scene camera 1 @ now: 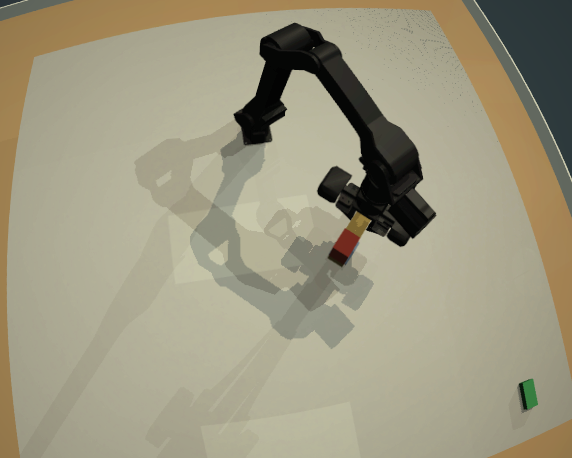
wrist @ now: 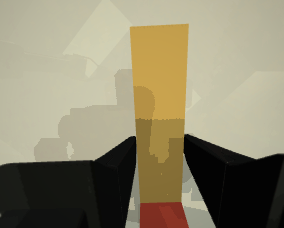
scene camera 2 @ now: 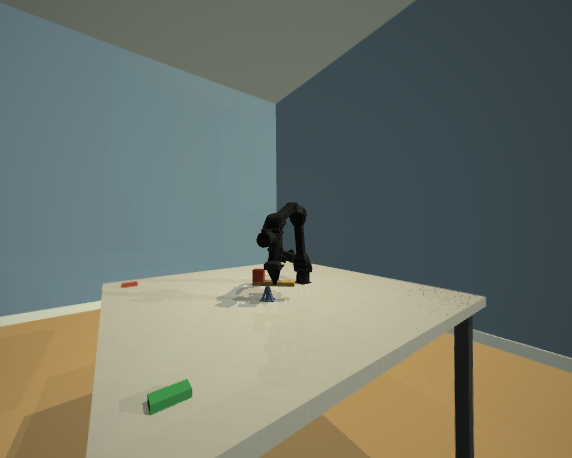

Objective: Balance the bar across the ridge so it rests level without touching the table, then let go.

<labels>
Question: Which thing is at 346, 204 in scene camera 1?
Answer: My gripper.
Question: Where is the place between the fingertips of my gripper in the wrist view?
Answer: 158, 140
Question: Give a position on a yellow bar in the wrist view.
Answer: At 159, 53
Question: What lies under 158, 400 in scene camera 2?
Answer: A green block.
</labels>
